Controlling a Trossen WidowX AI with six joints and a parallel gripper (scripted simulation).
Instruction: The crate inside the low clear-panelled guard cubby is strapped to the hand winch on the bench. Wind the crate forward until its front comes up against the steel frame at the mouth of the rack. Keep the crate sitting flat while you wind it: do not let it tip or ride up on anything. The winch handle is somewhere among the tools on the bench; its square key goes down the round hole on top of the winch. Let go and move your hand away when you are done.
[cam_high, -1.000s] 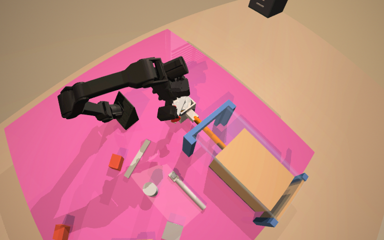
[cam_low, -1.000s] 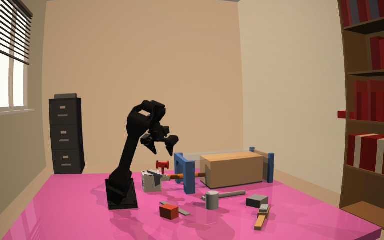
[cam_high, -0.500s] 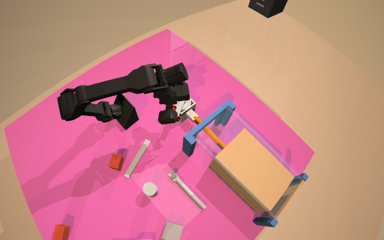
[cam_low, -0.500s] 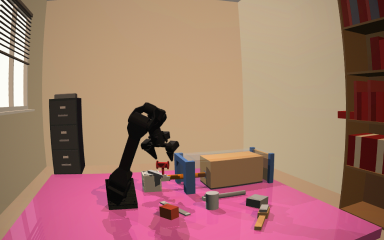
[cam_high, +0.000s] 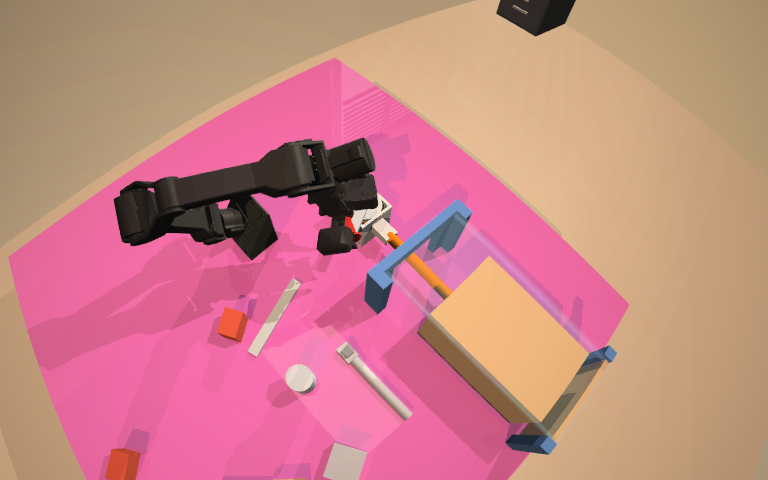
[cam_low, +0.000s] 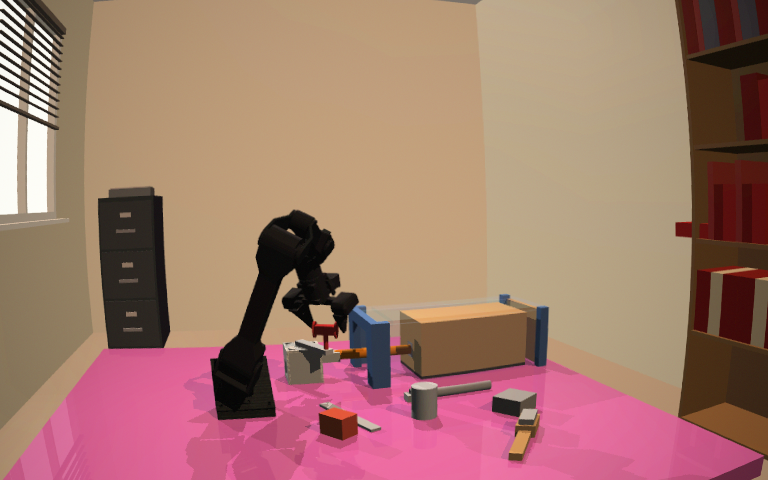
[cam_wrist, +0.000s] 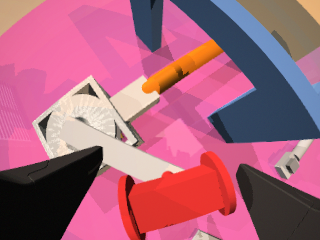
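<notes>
Right now my gripper tip is 1 cm past the red knob, 2 cm to the left of it and 1 cm above it. Round my gripper tip: blue steel frame (10 cm ahead, 8 cm to the left, 4 cm below); then winch (8 cm behind, 6 cm to the left, 11 cm below); then winch handle (3 cm behind, 2 cm to the left, 4 cm below).
</notes>
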